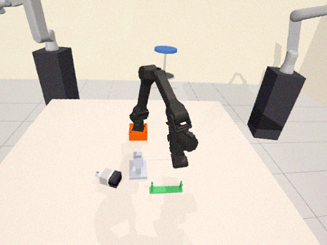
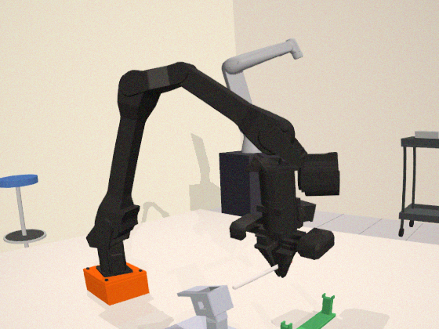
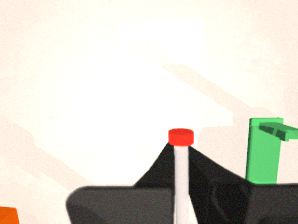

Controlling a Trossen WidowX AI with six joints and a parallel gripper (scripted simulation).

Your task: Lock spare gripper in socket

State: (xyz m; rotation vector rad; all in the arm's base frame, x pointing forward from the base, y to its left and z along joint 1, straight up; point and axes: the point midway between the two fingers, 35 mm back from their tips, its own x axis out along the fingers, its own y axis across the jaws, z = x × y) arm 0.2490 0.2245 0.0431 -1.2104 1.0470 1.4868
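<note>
Now: the green cradle 110 mm ahead of my gripper tip, 40 mm to the right of it and 40 mm below it. The rest, counted from my gripper tip: spare gripper (100 mm ahead, 300 mm to the right, 40 mm below); then grey mount (30 mm ahead, 170 mm to the right, 10 mm below).
</note>
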